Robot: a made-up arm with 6 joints. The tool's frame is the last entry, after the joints. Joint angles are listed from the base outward.
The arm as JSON. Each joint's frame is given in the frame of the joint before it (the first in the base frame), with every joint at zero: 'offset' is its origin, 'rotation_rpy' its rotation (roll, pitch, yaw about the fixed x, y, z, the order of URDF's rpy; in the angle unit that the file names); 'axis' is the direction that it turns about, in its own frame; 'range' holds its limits. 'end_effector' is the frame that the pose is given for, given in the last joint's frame.
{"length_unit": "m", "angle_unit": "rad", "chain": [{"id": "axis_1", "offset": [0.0, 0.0, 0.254], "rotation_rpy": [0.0, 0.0, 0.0], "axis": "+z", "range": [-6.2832, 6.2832]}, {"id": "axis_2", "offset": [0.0, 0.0, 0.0], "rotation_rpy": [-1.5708, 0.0, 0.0], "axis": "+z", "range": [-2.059, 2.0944]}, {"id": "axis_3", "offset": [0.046, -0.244, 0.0], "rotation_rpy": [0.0, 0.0, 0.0], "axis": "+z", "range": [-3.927, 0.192]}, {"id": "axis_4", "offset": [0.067, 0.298, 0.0], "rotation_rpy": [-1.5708, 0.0, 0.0], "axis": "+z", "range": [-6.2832, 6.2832]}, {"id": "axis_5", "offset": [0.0, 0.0, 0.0], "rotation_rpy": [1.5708, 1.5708, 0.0], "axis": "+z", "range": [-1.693, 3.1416]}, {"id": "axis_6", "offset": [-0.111, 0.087, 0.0], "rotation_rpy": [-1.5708, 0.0, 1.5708], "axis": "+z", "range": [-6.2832, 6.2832]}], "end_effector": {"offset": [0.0, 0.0, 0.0], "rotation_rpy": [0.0, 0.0, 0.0]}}
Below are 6 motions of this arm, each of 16 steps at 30 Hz.
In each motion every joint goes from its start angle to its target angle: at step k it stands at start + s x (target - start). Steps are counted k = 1, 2, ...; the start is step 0. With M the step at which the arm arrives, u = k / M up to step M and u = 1 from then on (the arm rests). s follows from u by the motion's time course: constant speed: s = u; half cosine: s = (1 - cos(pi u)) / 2; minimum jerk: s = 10 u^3 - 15 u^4 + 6 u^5.
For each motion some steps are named. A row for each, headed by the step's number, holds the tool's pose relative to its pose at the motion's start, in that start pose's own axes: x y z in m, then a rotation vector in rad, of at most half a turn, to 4 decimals.
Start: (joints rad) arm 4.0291 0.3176 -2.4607 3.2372 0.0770 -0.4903
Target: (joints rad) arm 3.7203 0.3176 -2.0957 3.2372 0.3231 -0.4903
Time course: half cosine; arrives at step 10
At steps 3, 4, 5, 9, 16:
3: 0.0355 -0.0196 0.0001 0.0423 0.0440 -0.0386
4: 0.0593 -0.0341 -0.0018 0.0714 0.0739 -0.0641
5: 0.0853 -0.0512 -0.0059 0.1041 0.1071 -0.0920
9: 0.1611 -0.1089 -0.0313 0.2078 0.2097 -0.1744
16: 0.1647 -0.1120 -0.0332 0.2132 0.2150 -0.1785

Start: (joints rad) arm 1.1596 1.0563 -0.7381 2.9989 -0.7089 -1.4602
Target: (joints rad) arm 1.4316 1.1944 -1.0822 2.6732 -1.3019 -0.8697
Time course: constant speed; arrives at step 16
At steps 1, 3, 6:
1: 0.0022 -0.0023 -0.0053 -0.0211 0.0326 0.0143
3: 0.0060 -0.0072 -0.0164 -0.0594 0.1027 0.0462
6: 0.0099 -0.0150 -0.0346 -0.1059 0.2192 0.1017

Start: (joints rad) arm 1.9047 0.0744 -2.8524 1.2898 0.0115 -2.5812
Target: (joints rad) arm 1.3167 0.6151 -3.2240 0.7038 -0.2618 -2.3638
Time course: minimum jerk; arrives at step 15
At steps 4, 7, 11, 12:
4: -0.0142 -0.0081 -0.0022 -0.0054 -0.0581 -0.1118
7: -0.0536 -0.0222 -0.0145 -0.0336 -0.1956 -0.4036
11: -0.1089 -0.0276 -0.0470 -0.0947 -0.3455 -0.8161
12: -0.1166 -0.0272 -0.0531 -0.1044 -0.3624 -0.8765

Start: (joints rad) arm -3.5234 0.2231 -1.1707 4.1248 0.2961 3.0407
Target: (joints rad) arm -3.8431 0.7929 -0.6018 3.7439 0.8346 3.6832
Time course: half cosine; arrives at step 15
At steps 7, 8, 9, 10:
7: -0.0720 0.2078 0.0269 -0.3922 0.0089 0.0496
8: -0.0884 0.2522 0.0170 -0.4685 0.0071 0.0601
9: -0.1042 0.2927 0.0023 -0.5380 0.0028 0.0712
10: -0.1187 0.3273 -0.0155 -0.5985 -0.0038 0.0831

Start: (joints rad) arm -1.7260 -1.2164 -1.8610 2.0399 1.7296 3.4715
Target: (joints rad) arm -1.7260 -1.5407 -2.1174 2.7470 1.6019 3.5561
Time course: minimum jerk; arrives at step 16
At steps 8, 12, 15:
8: 0.1241 0.1105 0.0541 -0.2601 0.2152 -0.2335
12: 0.2452 0.1670 0.0842 -0.4415 0.4534 -0.3602
15: 0.2779 0.1766 0.0898 -0.4825 0.5227 -0.3832

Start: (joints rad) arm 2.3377 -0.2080 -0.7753 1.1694 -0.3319 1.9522
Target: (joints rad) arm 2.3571 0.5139 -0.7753 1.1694 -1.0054 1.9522
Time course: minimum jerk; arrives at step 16
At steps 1, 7, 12, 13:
1: 0.0004 0.0000 0.0003 0.0013 0.0010 -0.0005
7: 0.0662 0.0037 0.0418 0.2170 0.1548 -0.1171
12: 0.1572 0.0124 0.0676 0.4746 0.3150 -0.3621
13: 0.1668 0.0137 0.0686 0.4990 0.3284 -0.3936

